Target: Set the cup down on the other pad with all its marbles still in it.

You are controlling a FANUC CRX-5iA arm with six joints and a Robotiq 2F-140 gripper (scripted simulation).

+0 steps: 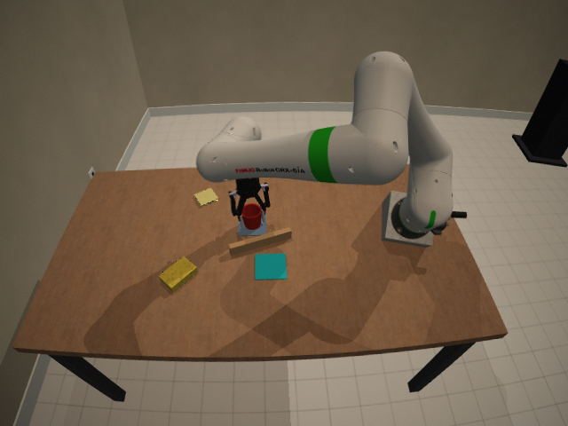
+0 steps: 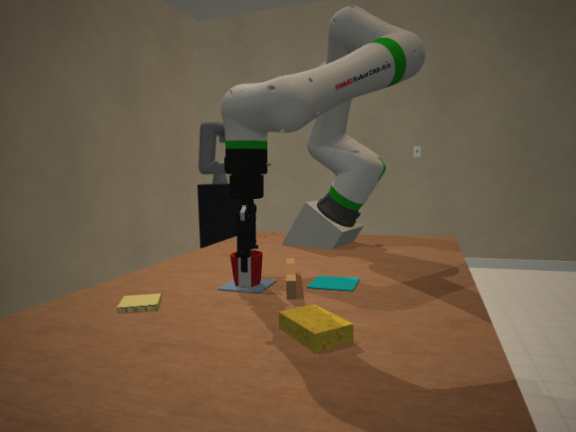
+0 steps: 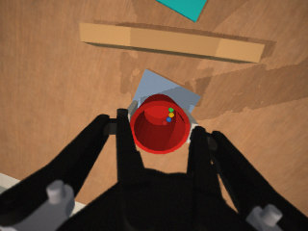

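My hand is 18 cm to the right of the teal pad, 9 cm past it and 5 cm above it. From my hand the other things lie so: wooden rail 9 cm to the left, 5 cm behind, 3 cm below; then red cup 1 cm below; then thin yellow sponge 21 cm ahead, 12 cm to the right, 3 cm below.
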